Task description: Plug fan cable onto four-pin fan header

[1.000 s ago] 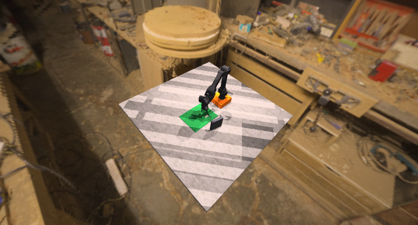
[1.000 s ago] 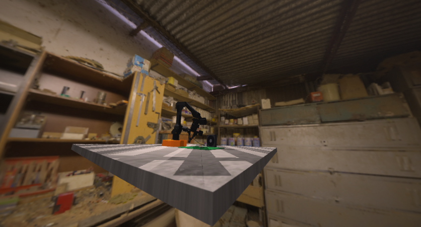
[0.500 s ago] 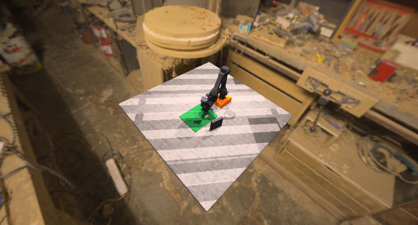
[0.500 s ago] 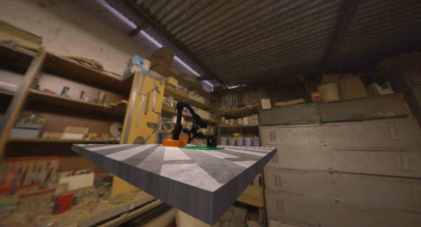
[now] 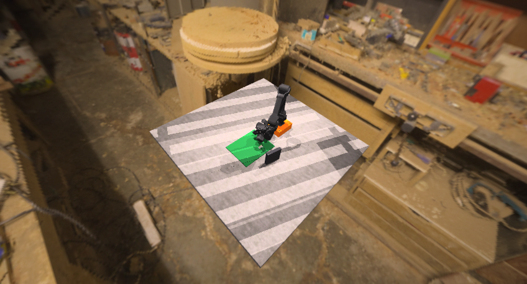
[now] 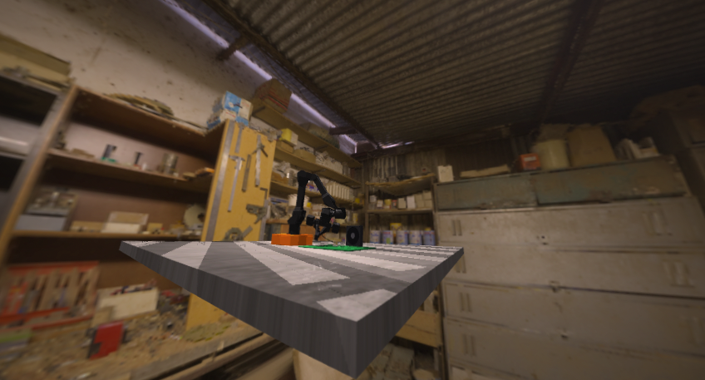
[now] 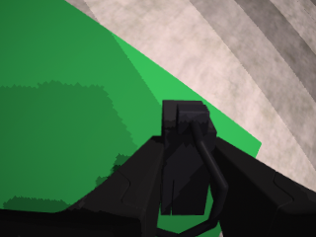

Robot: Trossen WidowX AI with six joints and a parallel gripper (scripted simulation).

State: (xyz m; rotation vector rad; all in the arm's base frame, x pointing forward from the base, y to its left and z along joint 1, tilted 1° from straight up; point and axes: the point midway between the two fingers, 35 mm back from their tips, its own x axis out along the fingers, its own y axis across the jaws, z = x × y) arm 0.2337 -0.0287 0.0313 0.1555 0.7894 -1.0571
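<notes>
Now: gripper tip 110 mm to the right of the white fan header, 60 mm above it and 40 mm short of it. The rest, counted from my gripper tip: pale header key (110 mm to the left, 50 mm below, 40 mm ahead); green board (90 mm ahead, 80 mm below, 50 mm to the left); black fan plug (10 mm below).
</notes>
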